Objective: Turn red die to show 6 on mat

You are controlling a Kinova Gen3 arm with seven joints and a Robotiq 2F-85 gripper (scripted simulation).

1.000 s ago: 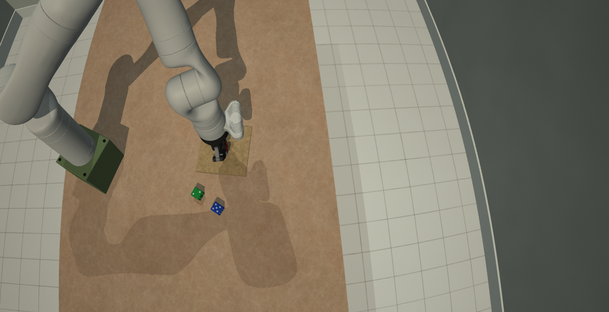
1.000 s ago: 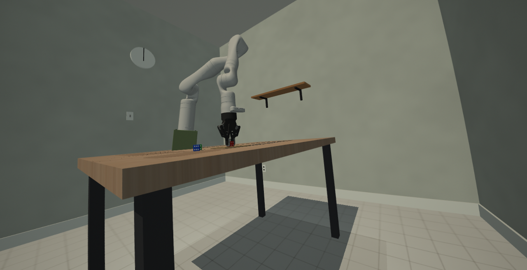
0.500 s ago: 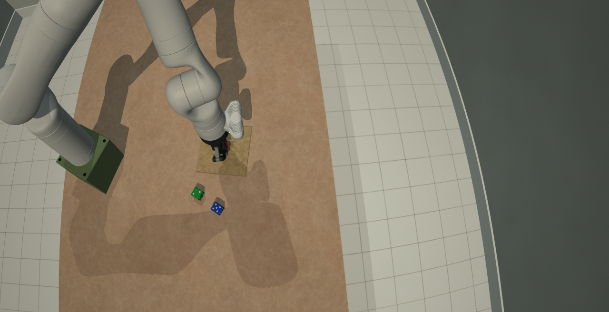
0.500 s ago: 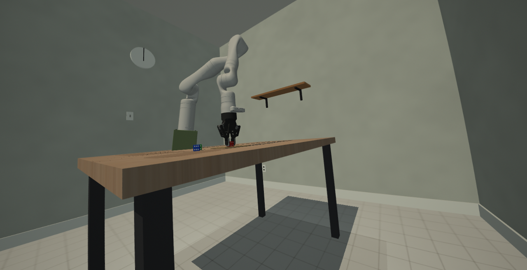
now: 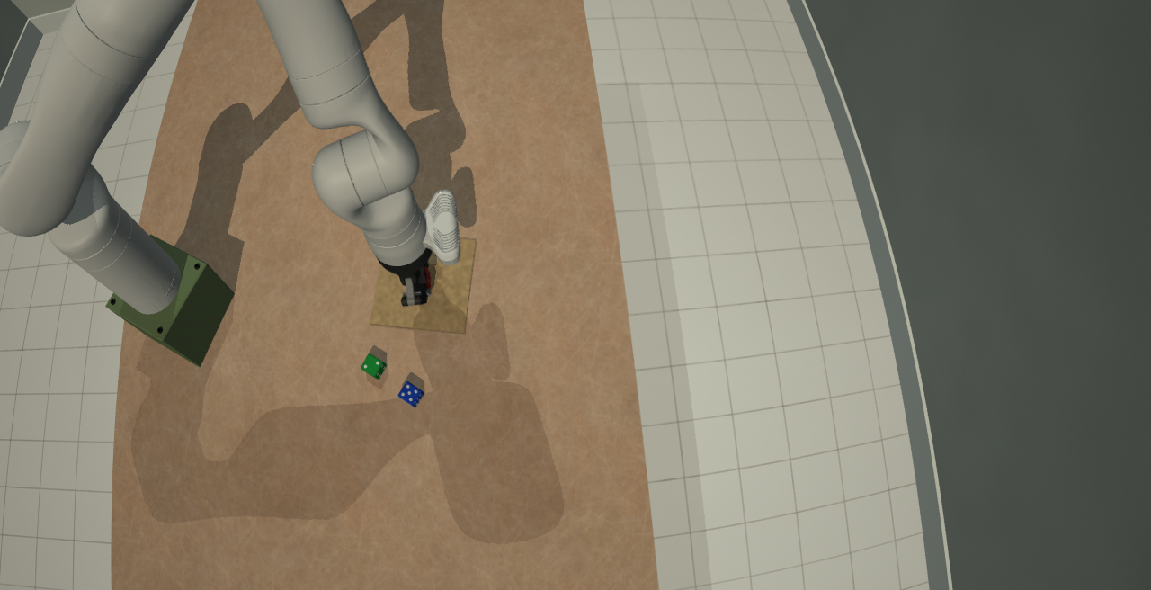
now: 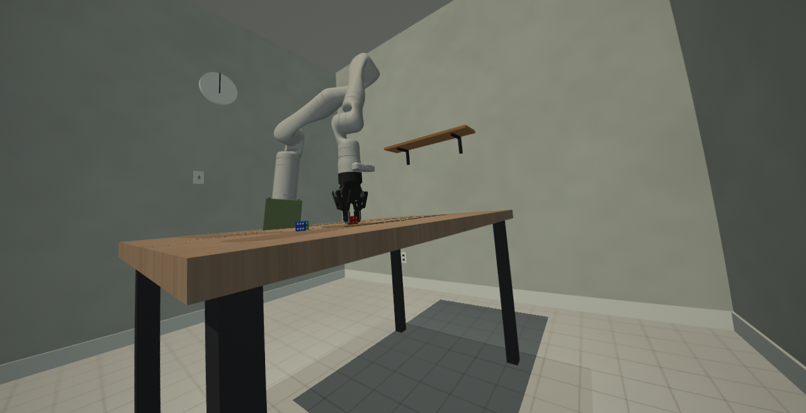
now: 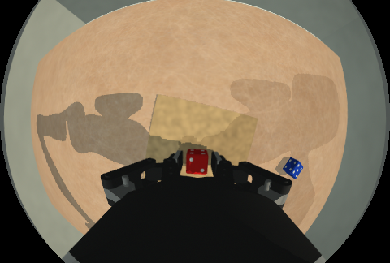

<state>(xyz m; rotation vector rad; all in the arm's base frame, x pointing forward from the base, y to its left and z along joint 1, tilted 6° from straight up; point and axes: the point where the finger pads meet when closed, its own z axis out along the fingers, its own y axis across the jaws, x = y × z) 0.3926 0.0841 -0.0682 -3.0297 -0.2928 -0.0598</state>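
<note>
My hand is 10 mm above the red die. Also, from my hand: green die (130 mm to the right, 50 mm behind, 10 mm below); then tan mat (20 mm below); then blue die (170 mm to the right, 10 mm below, 10 mm ahead).
</note>
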